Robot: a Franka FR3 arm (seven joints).
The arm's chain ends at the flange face. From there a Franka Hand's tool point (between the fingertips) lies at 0.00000 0.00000 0.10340 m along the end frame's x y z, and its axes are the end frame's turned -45 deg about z.
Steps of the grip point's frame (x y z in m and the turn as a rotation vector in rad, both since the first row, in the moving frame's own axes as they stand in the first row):
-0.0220 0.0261 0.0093 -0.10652 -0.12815 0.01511
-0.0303 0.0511 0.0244 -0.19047 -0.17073 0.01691
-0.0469 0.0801 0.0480 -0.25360 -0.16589 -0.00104
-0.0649 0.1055 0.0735 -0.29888 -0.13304 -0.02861
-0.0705 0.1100 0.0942 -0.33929 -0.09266 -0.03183
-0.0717 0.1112 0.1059 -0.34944 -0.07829 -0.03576
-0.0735 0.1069 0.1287 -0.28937 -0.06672 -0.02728
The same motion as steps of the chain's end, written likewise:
0.0046 0.0169 0.0107 -0.16594 -0.01529 0.01511
0.0135 0.0314 0.0278 -0.25541 0.01396 0.01691
0.0171 0.0596 0.0527 -0.29662 0.06202 -0.00104
0.0164 0.0896 0.0790 -0.30541 0.11727 -0.02861
0.0098 0.0970 0.1005 -0.30543 0.17439 -0.03183
0.0080 0.0991 0.1125 -0.30245 0.19173 -0.03576
0.0072 0.1021 0.1332 -0.25179 0.15744 -0.02728

